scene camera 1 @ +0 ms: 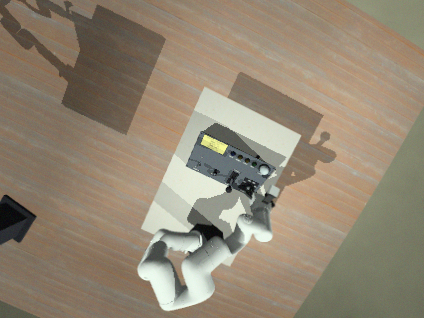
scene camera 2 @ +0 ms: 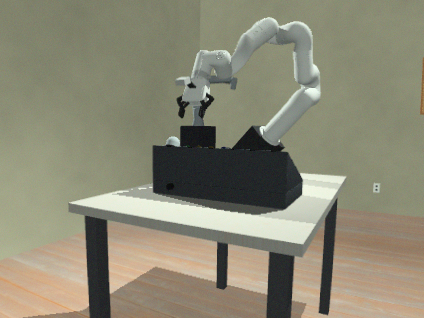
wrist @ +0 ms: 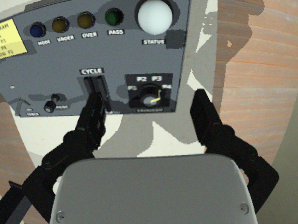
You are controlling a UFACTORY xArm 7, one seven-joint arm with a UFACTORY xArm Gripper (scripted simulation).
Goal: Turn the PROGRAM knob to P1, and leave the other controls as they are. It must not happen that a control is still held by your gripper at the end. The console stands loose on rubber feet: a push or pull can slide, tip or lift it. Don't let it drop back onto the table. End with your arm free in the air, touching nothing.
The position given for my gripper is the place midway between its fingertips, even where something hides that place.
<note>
In view: my gripper (scene camera 2: 190, 116) and a dark grey console (scene camera 2: 270, 179).
The dark grey console also shows in scene camera 1 (scene camera 1: 211, 157) and in the wrist view (wrist: 117, 53). My gripper also shows in the wrist view (wrist: 147, 101).
</note>
